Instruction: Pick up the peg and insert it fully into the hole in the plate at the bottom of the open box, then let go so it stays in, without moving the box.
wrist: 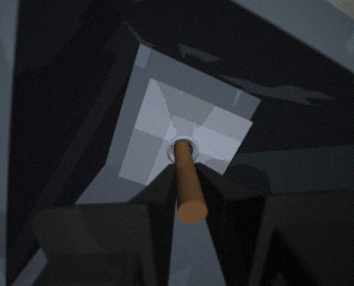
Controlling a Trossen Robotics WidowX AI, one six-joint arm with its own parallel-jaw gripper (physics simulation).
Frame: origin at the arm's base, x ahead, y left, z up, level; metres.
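Seen in the pictures: gripper, fingertip midpoint: (184, 169).
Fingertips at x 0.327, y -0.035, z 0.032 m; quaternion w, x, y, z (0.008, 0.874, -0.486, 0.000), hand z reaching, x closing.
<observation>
Offsets run from my fingertips to a thing's top centre. "spot": to the spot under its first point. Level surfaces: height alone.
An orange-brown round peg @(0.002 m ahead, 0.001 m left, 0.042 m up) (188, 185) stands between the fingers of my gripper (184, 169), which is shut on it. The peg's near end faces the camera, and its far end overlaps the ringed hole @(spot: 0.003 m back, 0.009 m left, 0.027 m down) (171, 151) in the light plate @(0.002 m ahead, 0.000 m left, 0.025 m down) (215, 140). The dark rim of the hole shows around the peg's far end. How deep the peg's tip sits, or whether it is in the hole, I cannot tell. The plate lies at the bottom of the open box @(0.002 m ahead, 0.000 m left, 0.052 m up) (129, 107). My fingers are inside the box outline, and they hide the plate's lower part.
Dark inner walls of the box surround the plate on the left, top and right. The box's grey-blue rim @(spot: 0.074 m ahead, 0.013 m left, 0.052 m up) (305, 27) crosses the upper right, and another stretch of rim runs down the left edge. A bit of floor @(0.086 m down) (346, 6) shows at the top right corner.
</observation>
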